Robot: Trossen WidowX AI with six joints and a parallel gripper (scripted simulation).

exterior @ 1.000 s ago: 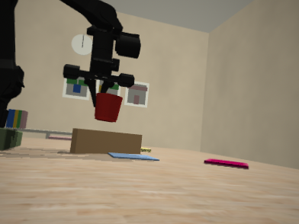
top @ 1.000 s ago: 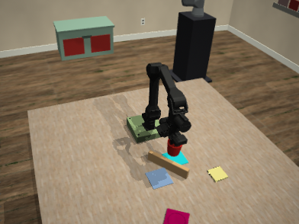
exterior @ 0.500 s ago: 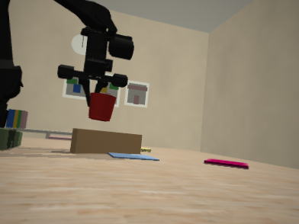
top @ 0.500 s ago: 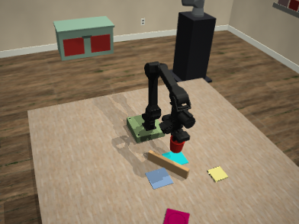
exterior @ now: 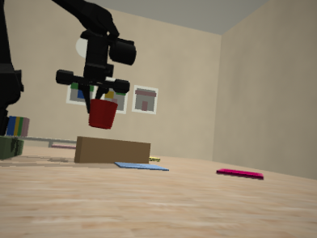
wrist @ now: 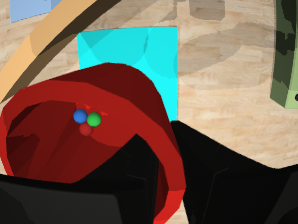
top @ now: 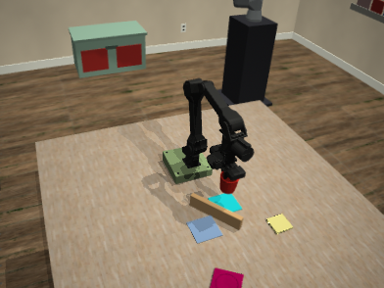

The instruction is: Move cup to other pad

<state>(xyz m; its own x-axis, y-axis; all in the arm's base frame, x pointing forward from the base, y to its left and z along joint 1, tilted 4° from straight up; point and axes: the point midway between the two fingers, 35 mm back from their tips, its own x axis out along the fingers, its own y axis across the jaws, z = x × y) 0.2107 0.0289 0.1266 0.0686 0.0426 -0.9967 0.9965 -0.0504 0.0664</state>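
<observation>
Right now the red cup is 50 mm below my hand and 30 mm ahead of it. From my hand the other things lie so: wooden bar (140 mm below, 70 mm to the right, 70 mm ahead).
</observation>
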